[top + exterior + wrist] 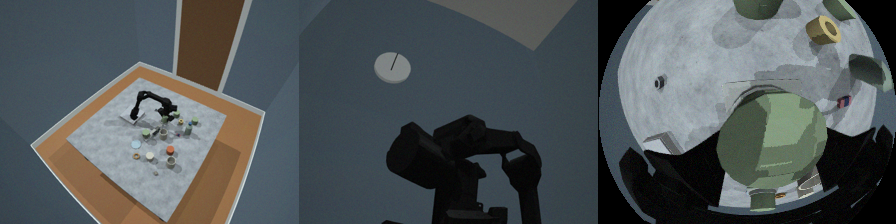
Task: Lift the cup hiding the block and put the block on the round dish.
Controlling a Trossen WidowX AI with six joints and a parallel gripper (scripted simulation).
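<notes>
My gripper tip is 10 mm above the teal block. The rest, counted from my gripper tip: green bottle (260 mm ahead, 60 mm to the left, 30 mm above); then yellow ring (130 mm ahead, 110 mm to the left, 50 mm below); then small balance (130 mm to the right, 40 mm below, 10 mm behind).
</notes>
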